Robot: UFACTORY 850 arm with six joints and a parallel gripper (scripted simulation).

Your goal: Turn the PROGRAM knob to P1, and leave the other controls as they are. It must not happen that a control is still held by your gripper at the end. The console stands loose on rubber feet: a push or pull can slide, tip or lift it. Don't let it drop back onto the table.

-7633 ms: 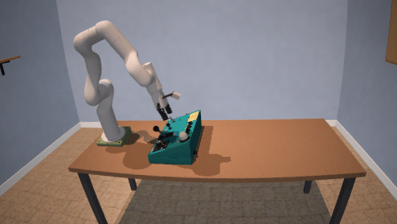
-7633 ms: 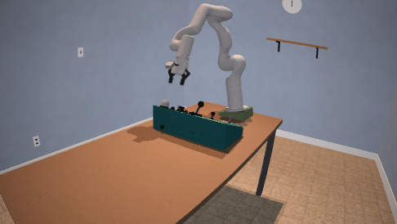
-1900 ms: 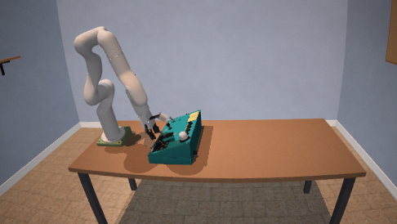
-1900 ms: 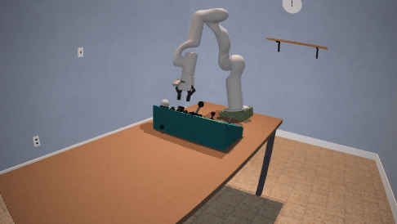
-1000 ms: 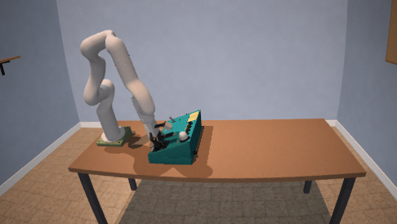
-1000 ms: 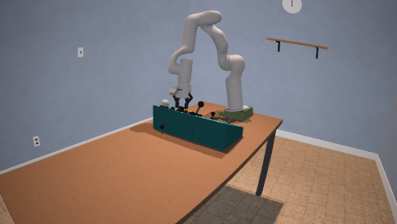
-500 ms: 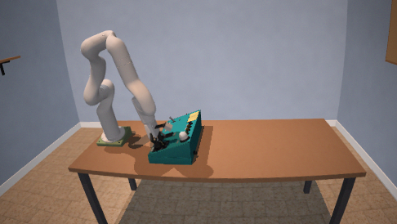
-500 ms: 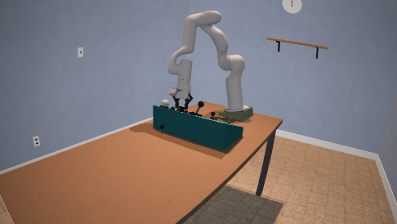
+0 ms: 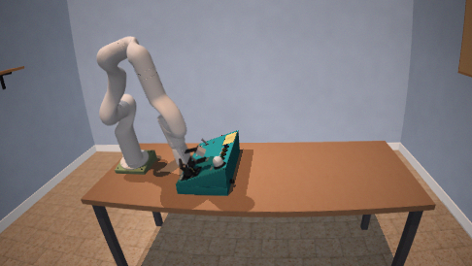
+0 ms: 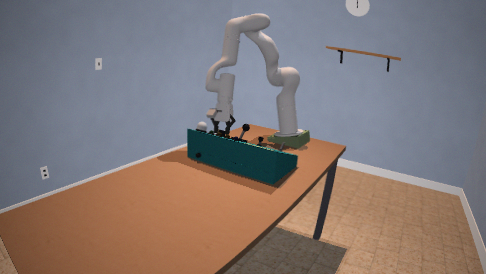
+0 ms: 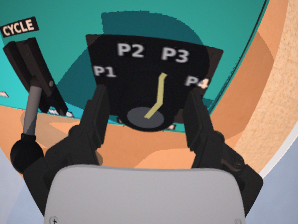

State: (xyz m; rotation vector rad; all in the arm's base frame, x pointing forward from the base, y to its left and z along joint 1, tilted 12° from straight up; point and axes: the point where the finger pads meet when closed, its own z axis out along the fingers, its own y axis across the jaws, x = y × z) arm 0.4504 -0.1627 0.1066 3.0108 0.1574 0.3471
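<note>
Right now the program knob is 1 cm ahead of my hand. Round my hand: teal console 2 cm ahead, 18 cm to the left, 3 cm below; cycle lever 3 cm behind, 12 cm to the left, 1 cm above; mode knob 2 cm behind, 24 cm to the left.
</note>
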